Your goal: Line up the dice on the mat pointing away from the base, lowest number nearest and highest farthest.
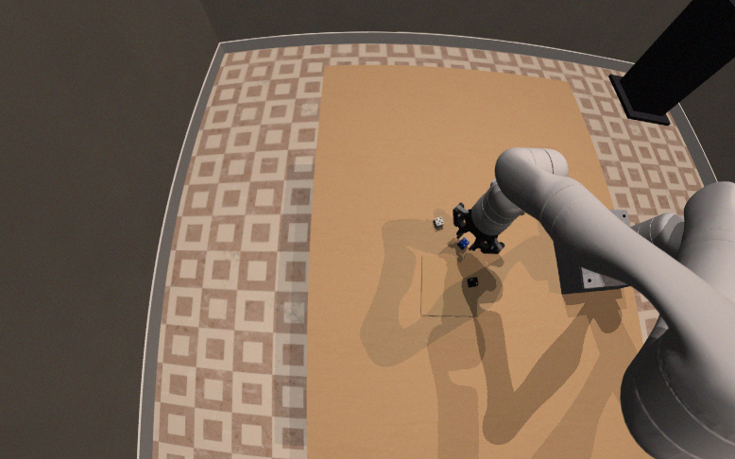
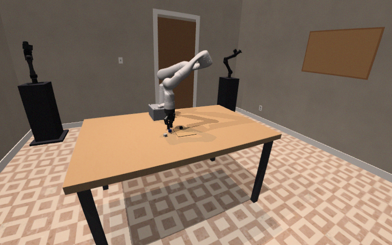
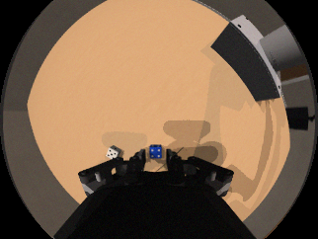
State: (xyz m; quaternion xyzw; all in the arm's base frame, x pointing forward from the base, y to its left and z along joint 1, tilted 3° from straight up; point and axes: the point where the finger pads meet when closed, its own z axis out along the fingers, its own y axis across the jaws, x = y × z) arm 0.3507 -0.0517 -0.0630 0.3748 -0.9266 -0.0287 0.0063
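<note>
Right now the blue die is 40 mm below my hand. Round my hand: mat: 40 mm ahead, 100 mm to the left, 40 mm below; black die: 20 mm behind, 100 mm to the left, 30 mm below; white die: 60 mm ahead, 50 mm to the right, 40 mm below.
</note>
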